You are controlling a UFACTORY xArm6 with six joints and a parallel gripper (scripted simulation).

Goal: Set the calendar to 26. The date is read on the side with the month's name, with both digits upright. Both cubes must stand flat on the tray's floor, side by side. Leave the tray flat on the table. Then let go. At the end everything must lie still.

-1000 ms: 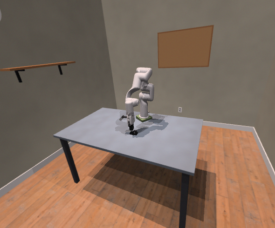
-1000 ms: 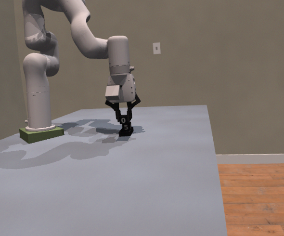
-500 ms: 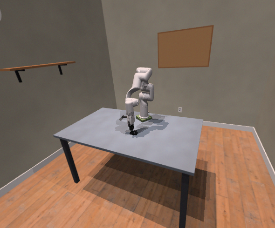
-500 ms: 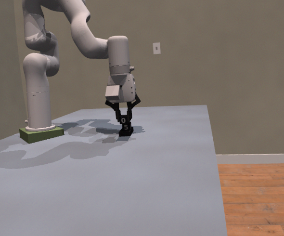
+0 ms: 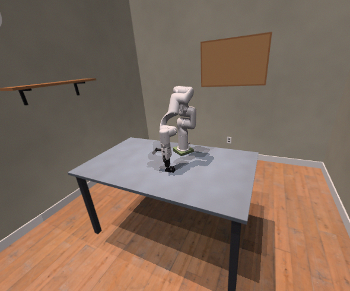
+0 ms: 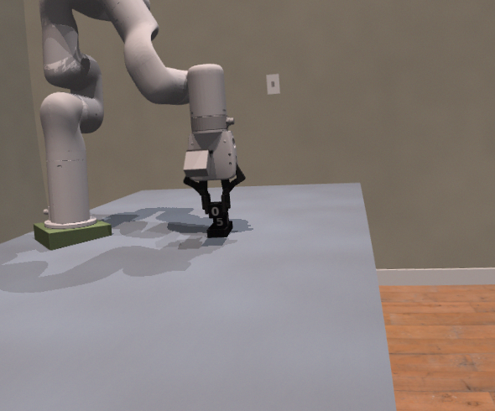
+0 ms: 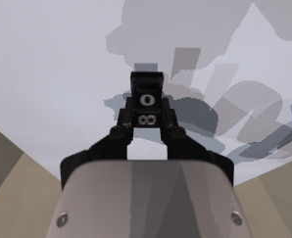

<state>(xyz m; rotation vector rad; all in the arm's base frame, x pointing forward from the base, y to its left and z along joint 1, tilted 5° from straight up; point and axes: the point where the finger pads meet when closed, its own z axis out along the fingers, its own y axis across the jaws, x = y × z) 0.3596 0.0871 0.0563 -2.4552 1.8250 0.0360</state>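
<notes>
Now: the black calendar tray 6 cm below my hand, 2 cm to the left of it and 1 cm behind it. From my hand the other things lie so: black cube 1 cm below.
</notes>
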